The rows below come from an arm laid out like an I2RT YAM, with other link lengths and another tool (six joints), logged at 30 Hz.
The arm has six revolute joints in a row. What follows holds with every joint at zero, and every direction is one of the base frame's.
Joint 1 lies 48.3 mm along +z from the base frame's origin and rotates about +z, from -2.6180 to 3.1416 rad.
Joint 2 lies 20.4 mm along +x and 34.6 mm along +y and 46.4 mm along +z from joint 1 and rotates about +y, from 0.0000 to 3.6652 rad.
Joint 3 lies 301.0 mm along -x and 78.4 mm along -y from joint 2 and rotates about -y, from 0.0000 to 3.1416 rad.
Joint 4 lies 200.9 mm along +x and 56.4 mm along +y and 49.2 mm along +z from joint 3 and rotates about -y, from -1.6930 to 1.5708 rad.
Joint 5 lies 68.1 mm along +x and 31.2 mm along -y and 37.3 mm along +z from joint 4 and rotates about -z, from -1.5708 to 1.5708 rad.
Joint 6 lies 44.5 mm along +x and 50.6 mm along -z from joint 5 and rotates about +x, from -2.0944 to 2.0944 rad.
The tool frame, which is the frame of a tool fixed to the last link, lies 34.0 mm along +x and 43.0 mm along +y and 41.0 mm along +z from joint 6; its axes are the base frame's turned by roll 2.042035, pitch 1.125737 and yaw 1.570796 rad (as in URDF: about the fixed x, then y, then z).
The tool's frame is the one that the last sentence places.
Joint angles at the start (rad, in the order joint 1, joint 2, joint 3, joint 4, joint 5, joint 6): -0.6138 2.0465 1.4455 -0.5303 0.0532 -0.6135
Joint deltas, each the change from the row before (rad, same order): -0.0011 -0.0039 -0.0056 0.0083 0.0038 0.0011; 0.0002 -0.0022 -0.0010 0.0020 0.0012 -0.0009; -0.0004 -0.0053 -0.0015 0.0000 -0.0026 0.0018; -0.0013 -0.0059 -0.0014 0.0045 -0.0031 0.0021; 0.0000 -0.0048 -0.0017 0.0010 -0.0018 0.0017; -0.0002 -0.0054 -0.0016 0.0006 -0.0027 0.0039; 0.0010 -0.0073 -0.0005 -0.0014 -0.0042 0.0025; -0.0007 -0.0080 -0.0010 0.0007 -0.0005 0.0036; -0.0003 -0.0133 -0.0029 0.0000 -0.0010 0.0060; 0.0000 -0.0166 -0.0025 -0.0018 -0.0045 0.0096; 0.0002 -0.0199 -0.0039 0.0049 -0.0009 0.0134; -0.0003 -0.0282 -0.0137 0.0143 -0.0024 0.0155; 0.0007 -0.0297 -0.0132 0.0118 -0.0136 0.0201; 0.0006 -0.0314 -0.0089 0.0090 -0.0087 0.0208; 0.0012 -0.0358 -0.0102 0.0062 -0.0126 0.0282
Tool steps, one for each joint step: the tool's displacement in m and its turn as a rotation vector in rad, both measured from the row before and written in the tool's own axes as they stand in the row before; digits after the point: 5 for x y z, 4 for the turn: 0.00002 -0.00089 0.00001 0.0053 -0.0040 0.0048; -0.00019 -0.00035 -0.00052 0.0016 -0.0031 0.0006; -0.00027 -0.00099 -0.00166 -0.0018 -0.0026 0.0040; -0.00102 -0.00151 -0.00164 -0.0010 -0.0065 0.0075; -0.00030 -0.00077 -0.00149 -0.0011 -0.0030 0.0037; -0.00047 -0.00096 -0.00171 -0.0019 -0.0023 0.0060; -0.00069 -0.00092 -0.00286 -0.0037 -0.0046 0.0044; -0.00088 -0.00180 -0.00232 0.0010 -0.0047 0.0075; -0.00096 -0.00252 -0.00395 0.0007 -0.0062 0.0107; -0.00140 -0.00299 -0.00541 -0.0027 -0.0068 0.0148; -0.00249 -0.00373 -0.00599 0.0017 -0.0122 0.0219; -0.00200 -0.00463 -0.00757 0.0011 -0.0181 0.0280; -0.00232 -0.00416 -0.00930 -0.0111 -0.0171 0.0315; -0.00337 -0.00496 -0.00996 -0.0066 -0.0192 0.0331; -0.00347 -0.00526 -0.01173 -0.0116 -0.0165 0.0392
